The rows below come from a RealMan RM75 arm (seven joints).
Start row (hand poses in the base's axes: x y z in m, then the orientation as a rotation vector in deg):
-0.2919, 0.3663, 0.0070, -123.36, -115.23, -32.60
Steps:
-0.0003, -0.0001, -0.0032, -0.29, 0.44, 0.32
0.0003, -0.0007, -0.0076, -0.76, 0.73, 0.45
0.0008, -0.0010, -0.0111, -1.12, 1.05, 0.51
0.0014, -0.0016, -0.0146, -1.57, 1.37, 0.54
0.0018, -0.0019, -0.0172, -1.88, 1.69, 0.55
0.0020, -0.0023, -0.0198, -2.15, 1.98, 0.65
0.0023, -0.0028, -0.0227, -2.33, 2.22, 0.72
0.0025, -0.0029, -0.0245, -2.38, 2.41, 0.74
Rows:
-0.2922, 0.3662, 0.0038, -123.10, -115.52, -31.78
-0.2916, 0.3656, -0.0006, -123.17, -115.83, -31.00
-0.2911, 0.3653, -0.0041, -123.25, -115.98, -30.29
-0.2905, 0.3647, -0.0076, -123.42, -116.16, -29.50
-0.2901, 0.3644, -0.0102, -123.53, -116.22, -28.84
-0.2899, 0.3640, -0.0128, -123.52, -116.35, -28.24
-0.2896, 0.3635, -0.0157, -123.50, -116.42, -27.79
-0.2894, 0.3634, -0.0175, -123.47, -116.37, -27.51

